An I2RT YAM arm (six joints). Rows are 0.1 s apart.
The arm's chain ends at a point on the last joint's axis. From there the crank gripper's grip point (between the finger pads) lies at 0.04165 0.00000 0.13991 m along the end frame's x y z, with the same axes.
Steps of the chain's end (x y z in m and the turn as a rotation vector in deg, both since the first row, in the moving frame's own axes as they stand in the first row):
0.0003, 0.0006, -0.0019, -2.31, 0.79, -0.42
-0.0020, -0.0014, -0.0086, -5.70, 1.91, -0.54
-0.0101, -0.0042, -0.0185, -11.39, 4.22, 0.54
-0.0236, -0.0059, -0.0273, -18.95, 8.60, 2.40
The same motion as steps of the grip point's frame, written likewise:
0.0022, 0.0059, -0.0026, -2.31, 0.79, -0.42
0.0027, 0.0120, -0.0107, -5.70, 1.91, -0.54
-0.0001, 0.0235, -0.0247, -11.39, 4.22, 0.54
-0.0045, 0.0405, -0.0428, -18.95, 8.60, 2.40

